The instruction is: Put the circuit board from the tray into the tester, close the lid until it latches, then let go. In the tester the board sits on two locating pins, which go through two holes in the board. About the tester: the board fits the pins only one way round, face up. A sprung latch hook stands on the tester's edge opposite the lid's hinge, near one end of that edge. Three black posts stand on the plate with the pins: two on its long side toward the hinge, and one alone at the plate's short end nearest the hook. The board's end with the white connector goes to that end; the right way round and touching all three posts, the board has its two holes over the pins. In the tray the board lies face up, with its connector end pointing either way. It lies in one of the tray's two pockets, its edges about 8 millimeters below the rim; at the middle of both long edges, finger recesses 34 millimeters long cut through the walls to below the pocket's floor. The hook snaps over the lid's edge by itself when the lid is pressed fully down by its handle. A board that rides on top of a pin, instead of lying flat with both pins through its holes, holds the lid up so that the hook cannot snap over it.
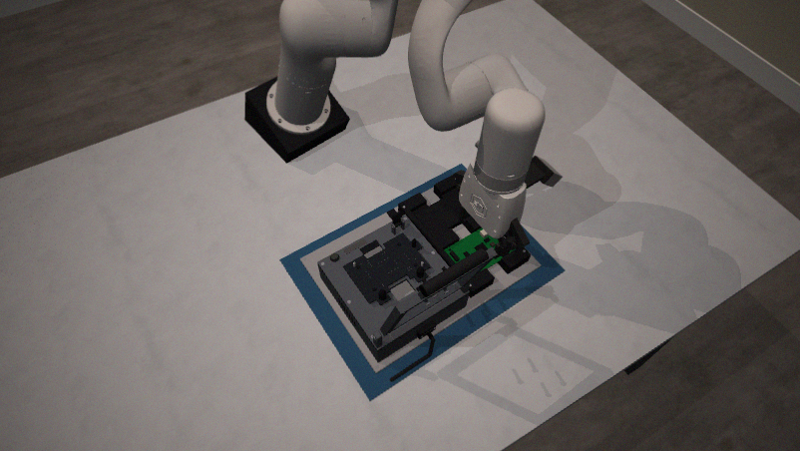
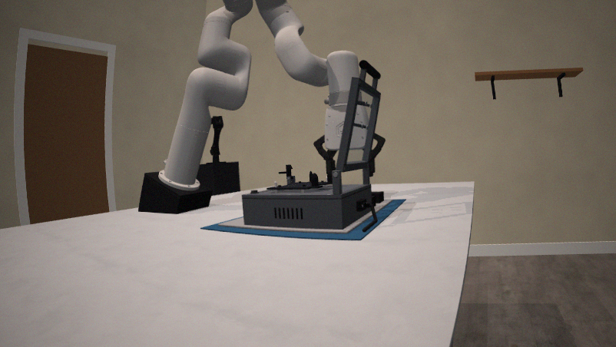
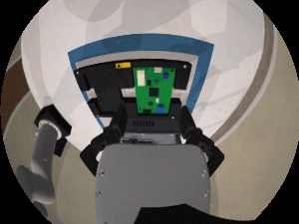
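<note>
Now: the green circuit board 60 mm below my hand. The rest, counted from my hand: lid (120 mm ahead, 150 mm to the right, 110 mm above); then pin plate (170 mm to the right, 10 mm below); then tester (20 mm ahead, 130 mm to the right, 40 mm above).
</note>
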